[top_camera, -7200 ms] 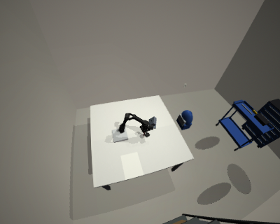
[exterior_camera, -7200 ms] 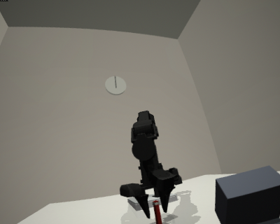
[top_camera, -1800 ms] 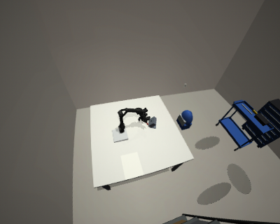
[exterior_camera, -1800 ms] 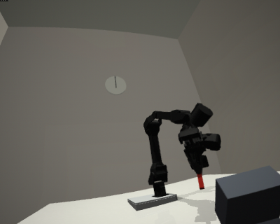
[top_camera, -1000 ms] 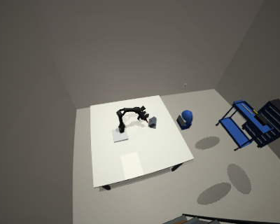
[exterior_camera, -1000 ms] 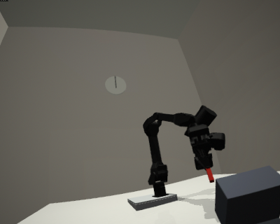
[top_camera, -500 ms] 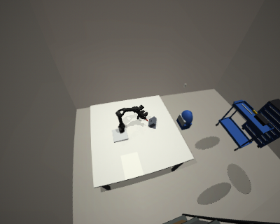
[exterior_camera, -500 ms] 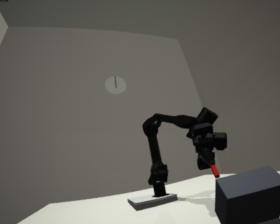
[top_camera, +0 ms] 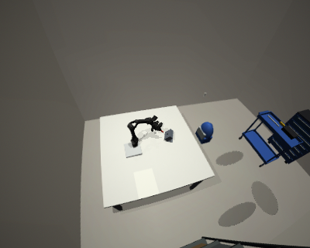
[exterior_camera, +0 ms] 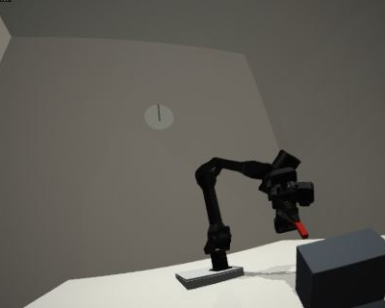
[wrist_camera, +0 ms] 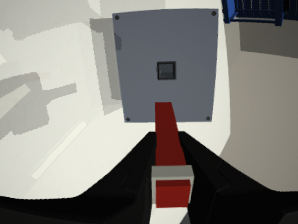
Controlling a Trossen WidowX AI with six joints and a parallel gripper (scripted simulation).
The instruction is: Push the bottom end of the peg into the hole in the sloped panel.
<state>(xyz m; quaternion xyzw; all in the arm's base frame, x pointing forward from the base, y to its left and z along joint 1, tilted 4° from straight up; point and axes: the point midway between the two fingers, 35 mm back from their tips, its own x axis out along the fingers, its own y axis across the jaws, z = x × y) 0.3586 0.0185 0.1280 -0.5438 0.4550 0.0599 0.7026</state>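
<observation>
The dark grey sloped panel is 10 cm ahead of my gripper tip, 8 cm below it and 5 cm to the right of it. Also, from my gripper tip: red peg: 1 cm to the left, 1 cm behind, 1 cm above.
</observation>
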